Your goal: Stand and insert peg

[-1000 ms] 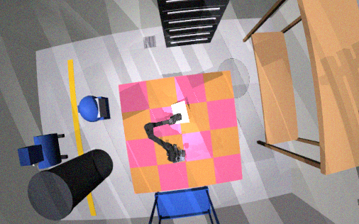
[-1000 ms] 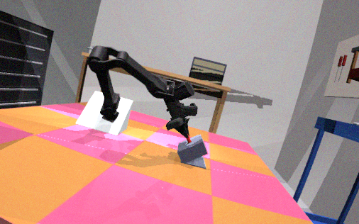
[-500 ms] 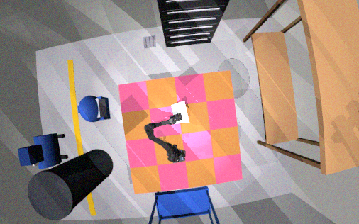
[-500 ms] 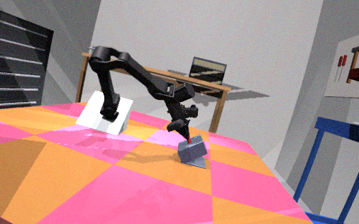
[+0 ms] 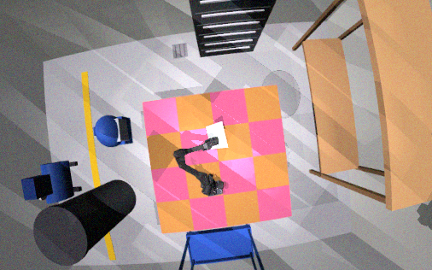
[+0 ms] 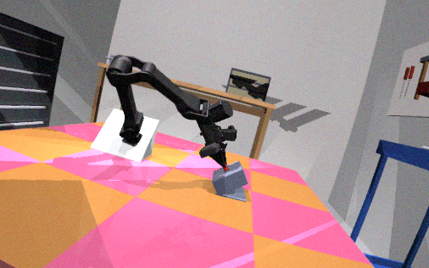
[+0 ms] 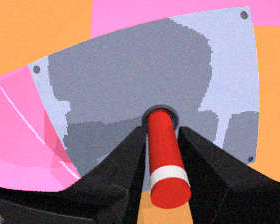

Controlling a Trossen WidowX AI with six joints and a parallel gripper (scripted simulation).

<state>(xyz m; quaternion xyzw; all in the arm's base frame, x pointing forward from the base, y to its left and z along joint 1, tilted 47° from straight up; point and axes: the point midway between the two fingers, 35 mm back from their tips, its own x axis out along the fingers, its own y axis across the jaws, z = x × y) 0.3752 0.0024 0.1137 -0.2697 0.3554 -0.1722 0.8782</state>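
The red peg is 1 cm behind my gripper tip and 1 cm above it. The rest, counted from my gripper tip: grey sloped panel: 3 cm below, 3 cm ahead.
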